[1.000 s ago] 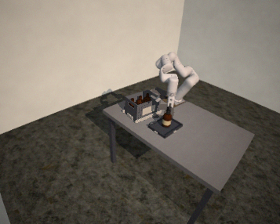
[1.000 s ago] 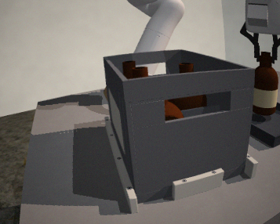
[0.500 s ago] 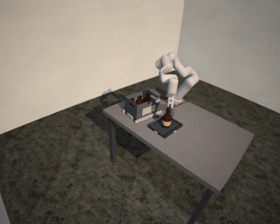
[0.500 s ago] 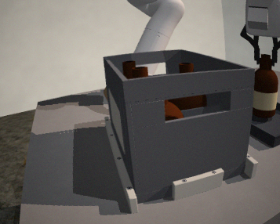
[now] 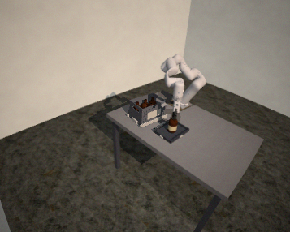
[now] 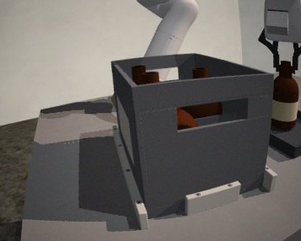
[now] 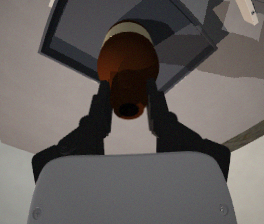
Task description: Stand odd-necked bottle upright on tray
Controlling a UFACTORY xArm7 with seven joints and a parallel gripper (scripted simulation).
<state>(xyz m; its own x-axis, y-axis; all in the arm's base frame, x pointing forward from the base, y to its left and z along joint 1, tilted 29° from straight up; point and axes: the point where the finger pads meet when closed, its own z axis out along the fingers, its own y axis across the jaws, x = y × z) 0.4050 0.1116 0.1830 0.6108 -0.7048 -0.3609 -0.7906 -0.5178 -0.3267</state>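
My hand is 150 mm above the dark flat tray. From my hand the other things lie so: glass bottle (90 mm behind, 320 mm to the right, 70 mm below); dark grey crate (290 mm to the right, 80 mm below).
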